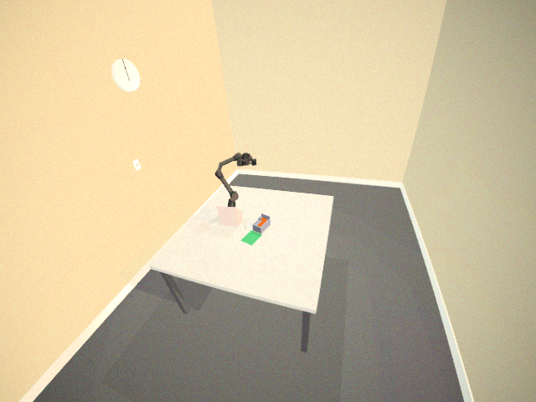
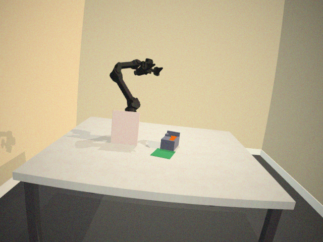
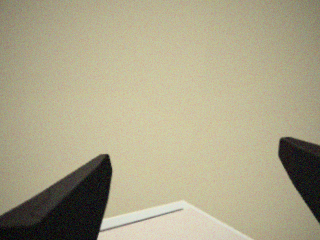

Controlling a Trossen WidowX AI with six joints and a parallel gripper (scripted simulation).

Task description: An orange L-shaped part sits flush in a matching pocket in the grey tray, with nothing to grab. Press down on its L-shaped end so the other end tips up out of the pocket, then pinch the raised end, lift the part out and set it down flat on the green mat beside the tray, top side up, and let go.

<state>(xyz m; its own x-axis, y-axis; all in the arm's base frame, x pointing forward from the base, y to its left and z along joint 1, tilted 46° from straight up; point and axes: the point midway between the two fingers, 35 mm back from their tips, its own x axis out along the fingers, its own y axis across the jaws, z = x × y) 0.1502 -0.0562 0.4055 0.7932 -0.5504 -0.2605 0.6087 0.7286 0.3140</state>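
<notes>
Right now my gripper tip is 14 cm short of the orange L-shaped part, 21 cm to the left of it and 47 cm above it. From my gripper tip the other things lie so: green mat: 10 cm ahead, 37 cm to the right, 53 cm below.
</notes>
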